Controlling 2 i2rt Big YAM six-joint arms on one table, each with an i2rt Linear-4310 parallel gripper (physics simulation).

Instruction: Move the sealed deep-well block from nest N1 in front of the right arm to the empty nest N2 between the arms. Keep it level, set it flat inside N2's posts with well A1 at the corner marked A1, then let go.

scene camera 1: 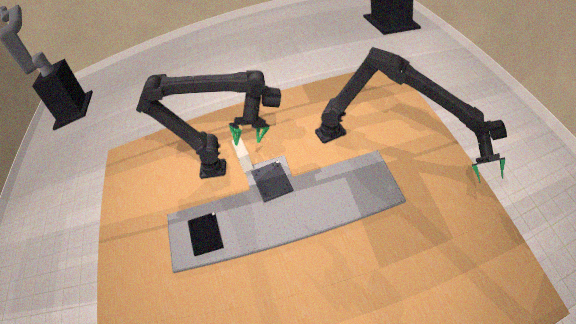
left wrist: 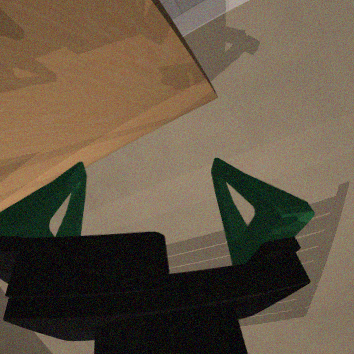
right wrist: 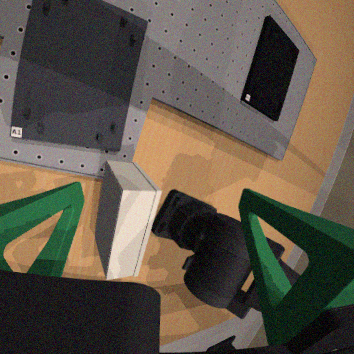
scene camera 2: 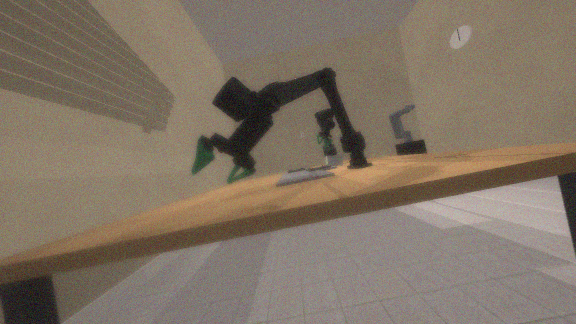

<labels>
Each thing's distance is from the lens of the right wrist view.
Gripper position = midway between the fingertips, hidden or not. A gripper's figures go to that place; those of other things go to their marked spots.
right gripper (right wrist: 162, 193): 12 cm
white deep-well block (right wrist: 128, 200): 21 cm
black nest (right wrist: 271, 68): 44 cm
The marked spots on the black nest and the white deep-well block are 36 cm apart.
</labels>
